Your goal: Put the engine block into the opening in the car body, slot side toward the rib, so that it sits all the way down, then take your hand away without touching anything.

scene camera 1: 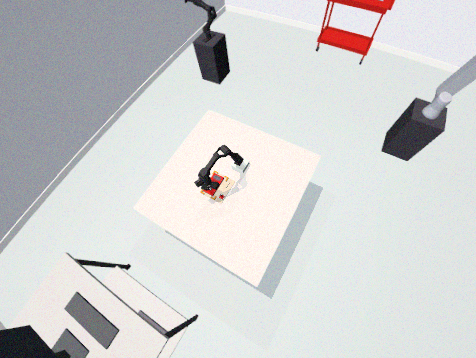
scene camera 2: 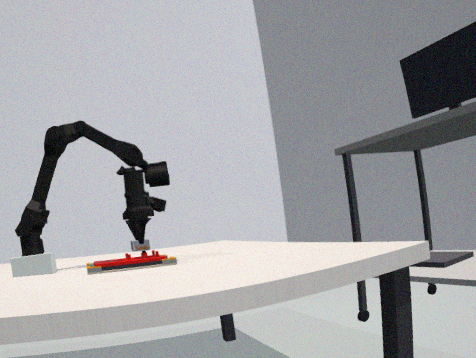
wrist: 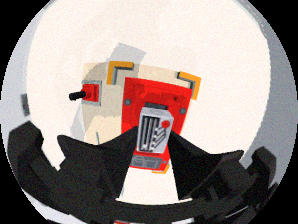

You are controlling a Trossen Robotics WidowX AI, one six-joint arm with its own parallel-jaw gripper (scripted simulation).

Labels:
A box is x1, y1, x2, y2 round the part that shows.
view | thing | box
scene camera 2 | my gripper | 122, 188, 165, 243
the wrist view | my gripper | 7, 121, 277, 223
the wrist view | grey engine block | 137, 107, 173, 154

